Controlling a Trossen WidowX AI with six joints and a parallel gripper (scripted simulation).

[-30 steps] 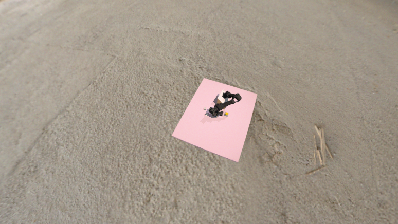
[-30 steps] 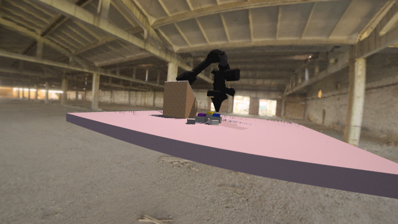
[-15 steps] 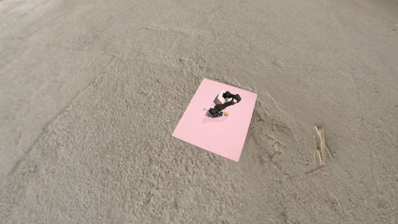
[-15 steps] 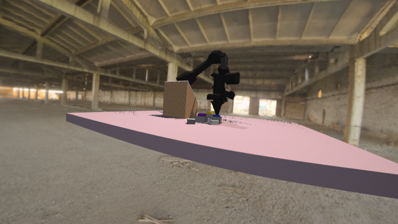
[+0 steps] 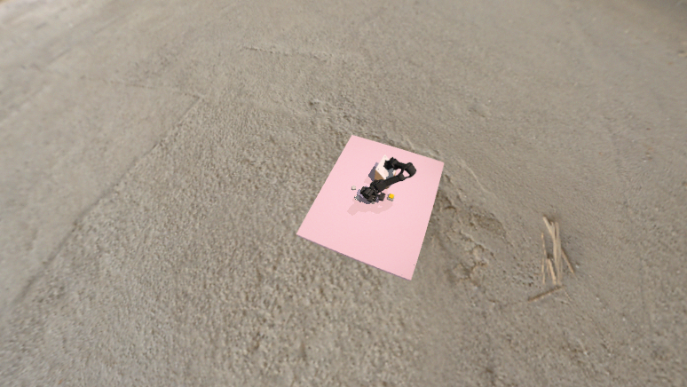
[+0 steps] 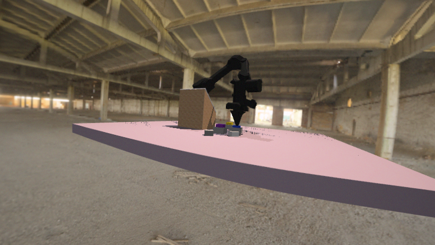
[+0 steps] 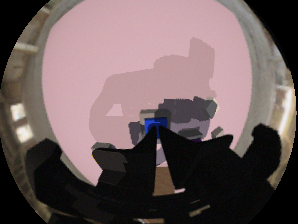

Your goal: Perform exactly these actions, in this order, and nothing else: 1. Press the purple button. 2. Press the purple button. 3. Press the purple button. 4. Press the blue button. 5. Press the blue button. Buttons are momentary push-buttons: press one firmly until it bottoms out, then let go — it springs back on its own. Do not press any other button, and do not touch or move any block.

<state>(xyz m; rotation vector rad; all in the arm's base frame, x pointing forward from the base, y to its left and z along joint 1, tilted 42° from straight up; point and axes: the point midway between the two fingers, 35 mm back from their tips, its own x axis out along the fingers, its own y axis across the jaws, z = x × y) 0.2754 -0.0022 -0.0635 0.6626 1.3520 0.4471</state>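
Now: gripper tip 10 mm above the blue button. Also, from my gripper tip: pale block (120 mm to the right, 20 mm below, 10 mm ahead); then yellow button (140 mm to the left, 70 mm behind); then purple button (70 mm to the right, 60 mm behind).
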